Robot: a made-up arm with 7 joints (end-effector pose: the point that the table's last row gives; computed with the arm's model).
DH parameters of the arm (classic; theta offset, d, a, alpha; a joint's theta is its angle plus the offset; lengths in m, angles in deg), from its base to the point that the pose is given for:
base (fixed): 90 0.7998 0.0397 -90
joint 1: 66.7 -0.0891 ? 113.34
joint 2: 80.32 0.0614 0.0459 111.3
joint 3: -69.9 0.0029 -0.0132 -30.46
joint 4: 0 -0.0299 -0.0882 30.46
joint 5: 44.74 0.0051 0.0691 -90
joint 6: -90 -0.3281 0.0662 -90
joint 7: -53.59 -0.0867 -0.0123 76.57
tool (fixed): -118.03 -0.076 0 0
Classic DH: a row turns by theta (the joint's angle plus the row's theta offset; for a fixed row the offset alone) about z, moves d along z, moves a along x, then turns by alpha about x.
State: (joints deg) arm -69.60 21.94 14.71 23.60 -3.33 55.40 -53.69
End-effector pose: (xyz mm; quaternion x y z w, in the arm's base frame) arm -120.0 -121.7 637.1 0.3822 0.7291 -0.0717 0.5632
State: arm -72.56 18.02 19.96 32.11 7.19 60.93 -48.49
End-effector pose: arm -200.0 -139.2 747.6 0.3193 0.8134 -0.1701 0.4555
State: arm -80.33 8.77 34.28 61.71 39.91 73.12 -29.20
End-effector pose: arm -76.9 -81.0 1125.4 0.1175 0.9325 -0.3413 0.0123
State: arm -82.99 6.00 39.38 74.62 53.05 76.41 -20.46
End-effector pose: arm 89.2 -33.9 1170.0 -0.0313 -0.9137 0.3679 0.1699
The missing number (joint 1, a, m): -0.1309
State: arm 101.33 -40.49 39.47 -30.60 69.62 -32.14 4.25
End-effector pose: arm -96.5 -50.4 871.0 0.2768 0.9210 0.2740 0.0081
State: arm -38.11 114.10 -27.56 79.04 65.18 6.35 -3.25
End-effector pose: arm 203.3 -382.9 992.0 -0.5547 0.2985 0.1742 0.7569
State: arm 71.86 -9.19 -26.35 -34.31 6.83 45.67 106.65
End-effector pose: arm 357.4 91.9 931.8 0.7365 0.1775 -0.6194 0.2061
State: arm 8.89 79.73 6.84 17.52 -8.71 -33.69 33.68
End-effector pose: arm 181.3 -230.4 744.9 -0.4171 0.0386 0.1308 0.8986
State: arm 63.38 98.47 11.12 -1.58 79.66 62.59 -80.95
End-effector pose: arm -24.0 421.6 1032.2 0.2510 -0.1716 0.9527 0.0001
